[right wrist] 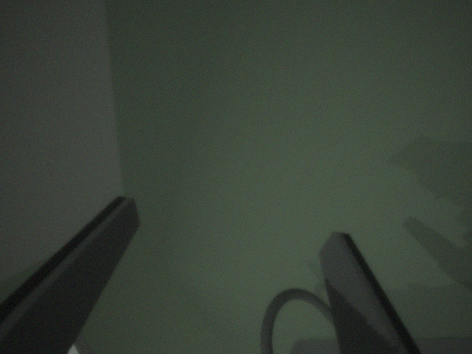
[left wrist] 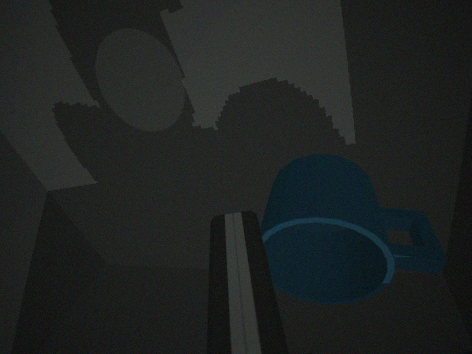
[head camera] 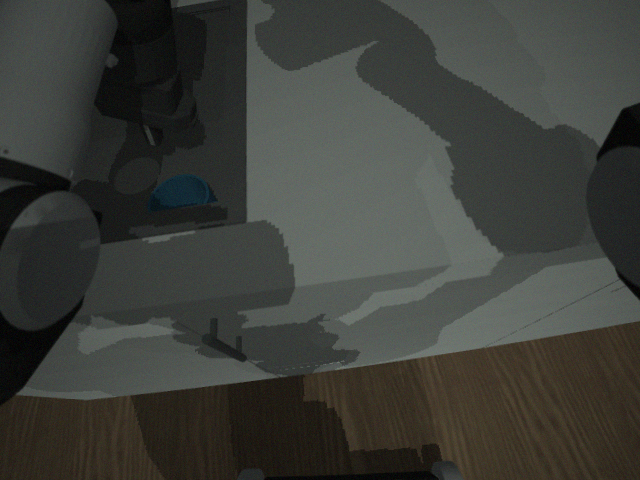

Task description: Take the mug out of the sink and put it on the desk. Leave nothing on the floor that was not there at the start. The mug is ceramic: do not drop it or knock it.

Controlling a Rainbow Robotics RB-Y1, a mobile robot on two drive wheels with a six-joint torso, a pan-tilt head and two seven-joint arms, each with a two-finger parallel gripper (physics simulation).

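Frame: origin at the robot's base, x right, y ahead, z up, level; metres.
Where they show: left gripper, fingertip midpoint: [left wrist: 235, 228] [head camera: 155, 140]; right gripper, fingertip midpoint: [right wrist: 231, 227].
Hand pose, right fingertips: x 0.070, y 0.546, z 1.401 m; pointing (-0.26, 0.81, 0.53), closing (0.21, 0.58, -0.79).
After its pixels a point has its place.
The blue mug [head camera: 181, 192] {x -0.226, y 0.550, z 0.758 m} [left wrist: 320, 195] {x -0.206, y 0.558, z 0.770 m} is in the dark sink [head camera: 227, 103] [left wrist: 150, 220], near the sink's front side in the head view. In the left wrist view its open rim faces the camera and its handle points right. My left gripper [head camera: 150, 138] {x -0.238, y 0.590, z 0.833 m} [left wrist: 235, 228] {x -0.238, y 0.590, z 0.833 m} is shut with nothing between its fingers. In the left wrist view its fingertips show just left of the mug's rim; whether they touch it I cannot tell. My right gripper [right wrist: 231, 227] {x 0.070, y 0.546, z 1.401 m} is open and empty, in front of a green surface. The desk cannot be made out.
A pale counter [head camera: 330, 180] {x 0.010, y 0.425, z 0.911 m} lies right of the sink, with arm shadows across it. A dark bar handle [head camera: 224, 347] {x -0.127, y 0.308, z 0.767 m} sticks out from the cabinet front. Wooden floor [head camera: 516, 403] {x 0.548, y 0.229, z 0.001 m} shows below it. A grey curved tube [right wrist: 270, 315] {x -0.344, y 0.680, z 1.220 m} shows by the right gripper's right finger. A round drain [left wrist: 140, 80] marks the sink's bottom.
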